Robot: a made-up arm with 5 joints.
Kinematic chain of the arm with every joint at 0, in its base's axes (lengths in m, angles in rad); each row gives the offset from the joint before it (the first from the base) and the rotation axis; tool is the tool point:
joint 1: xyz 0 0 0.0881 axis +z
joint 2: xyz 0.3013 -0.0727 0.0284 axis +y
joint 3: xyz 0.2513 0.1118 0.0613 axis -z
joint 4: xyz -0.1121 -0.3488 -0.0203 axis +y
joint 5: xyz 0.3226 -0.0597 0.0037 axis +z
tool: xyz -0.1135 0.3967 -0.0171
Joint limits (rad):
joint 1: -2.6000..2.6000
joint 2: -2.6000..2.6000
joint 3: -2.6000..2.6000
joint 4: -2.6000..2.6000
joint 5: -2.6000..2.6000
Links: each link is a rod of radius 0.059 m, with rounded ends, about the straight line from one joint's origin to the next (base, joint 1, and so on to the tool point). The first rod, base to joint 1, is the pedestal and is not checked.
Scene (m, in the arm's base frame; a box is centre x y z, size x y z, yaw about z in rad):
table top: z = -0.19
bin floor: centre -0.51 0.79 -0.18 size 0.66 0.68 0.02 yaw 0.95
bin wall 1: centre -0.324 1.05 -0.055 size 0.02 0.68 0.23 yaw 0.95
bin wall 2: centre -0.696 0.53 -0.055 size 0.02 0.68 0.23 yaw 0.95
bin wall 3: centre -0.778 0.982 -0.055 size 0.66 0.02 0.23 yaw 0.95
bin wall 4: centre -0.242 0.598 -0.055 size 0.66 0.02 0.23 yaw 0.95
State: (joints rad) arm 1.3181 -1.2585 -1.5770 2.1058 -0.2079
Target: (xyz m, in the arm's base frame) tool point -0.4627 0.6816 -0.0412
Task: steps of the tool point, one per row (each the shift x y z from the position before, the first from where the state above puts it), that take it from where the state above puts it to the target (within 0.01 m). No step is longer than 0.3 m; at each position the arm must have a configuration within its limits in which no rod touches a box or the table.
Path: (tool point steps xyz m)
1: -0.0747 0.1585 0.0180
2: -0.1672 0.1350 0.0546
3: -0.2088 0.0487 -0.1328
4: -0.2091 -0.0392 -0.1380
5: -0.1728 -0.1174 -0.1345

